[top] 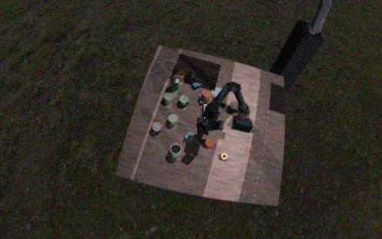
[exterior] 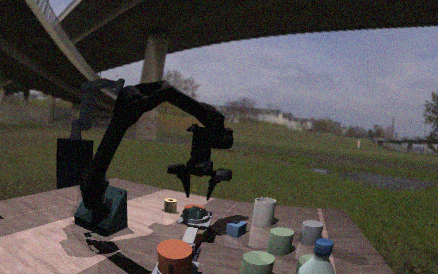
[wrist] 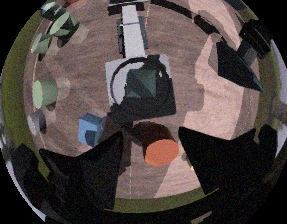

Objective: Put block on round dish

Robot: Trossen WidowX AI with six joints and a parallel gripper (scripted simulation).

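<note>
Now: the pale blue round dish 39 cm to the right of my gripper tip, 12 cm below it and 9 cm behind it. From my gripper tip the other things lie so: grey cylinder 39 cm ahead, 8 cm below, 1 cm to the right; white balance 17 cm to the right, 9 cm below, 2 cm ahead; yellow ring 18 cm to the left, 14 cm behind, 9 cm below.
</note>
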